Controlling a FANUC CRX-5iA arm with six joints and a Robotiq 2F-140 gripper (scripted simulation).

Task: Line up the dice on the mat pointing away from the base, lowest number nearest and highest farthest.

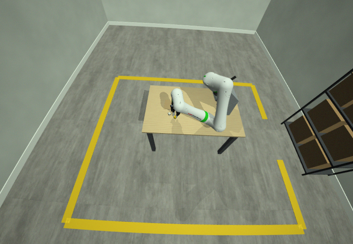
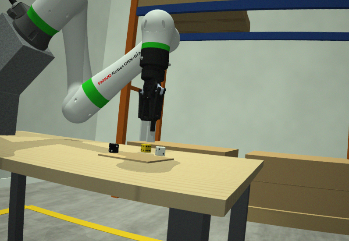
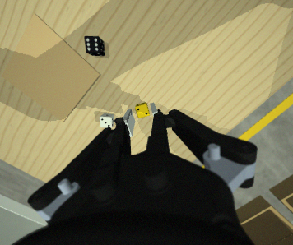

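The yellow die lies 5 cm below my hand. The rest, counted from my hand: black die: 13 cm to the right, 6 cm behind, 5 cm below; then tan mat: 19 cm to the right, 6 cm below, 3 cm ahead; then white die: 6 cm to the right, 6 cm ahead, 5 cm below.
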